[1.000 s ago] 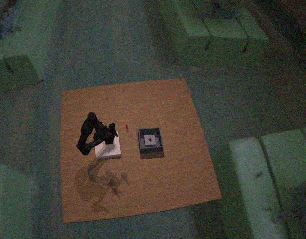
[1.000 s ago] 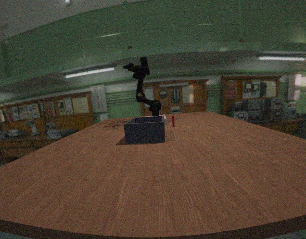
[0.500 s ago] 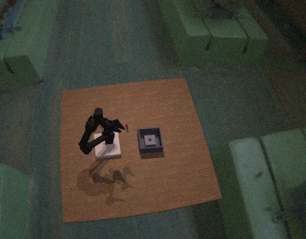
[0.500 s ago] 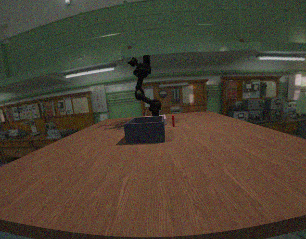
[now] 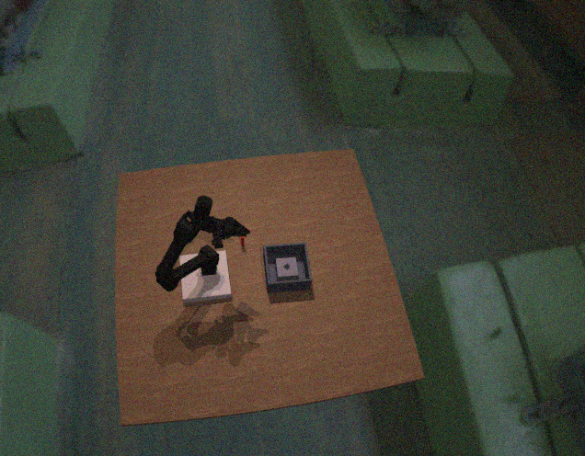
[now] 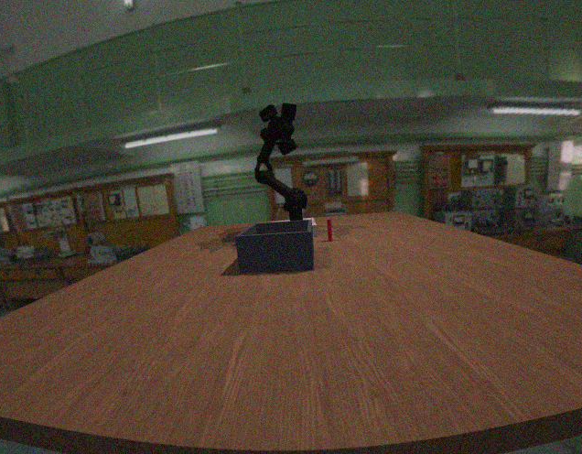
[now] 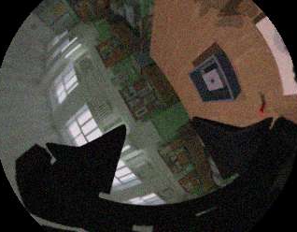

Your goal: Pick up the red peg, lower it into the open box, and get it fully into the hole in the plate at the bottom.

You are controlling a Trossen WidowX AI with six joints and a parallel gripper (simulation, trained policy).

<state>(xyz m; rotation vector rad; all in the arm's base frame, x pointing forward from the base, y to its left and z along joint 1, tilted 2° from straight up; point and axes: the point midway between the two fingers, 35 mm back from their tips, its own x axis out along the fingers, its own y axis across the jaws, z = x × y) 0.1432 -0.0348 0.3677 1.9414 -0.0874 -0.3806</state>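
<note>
The red peg lies 36 cm below my gripper tip, 18 cm to the left of it and 1 cm behind it. Round my gripper tip: light grey plate: 36 cm below, 17 cm ahead, 2 cm to the left; then dark blue box: 38 cm below, 17 cm ahead, 2 cm to the left.
</note>
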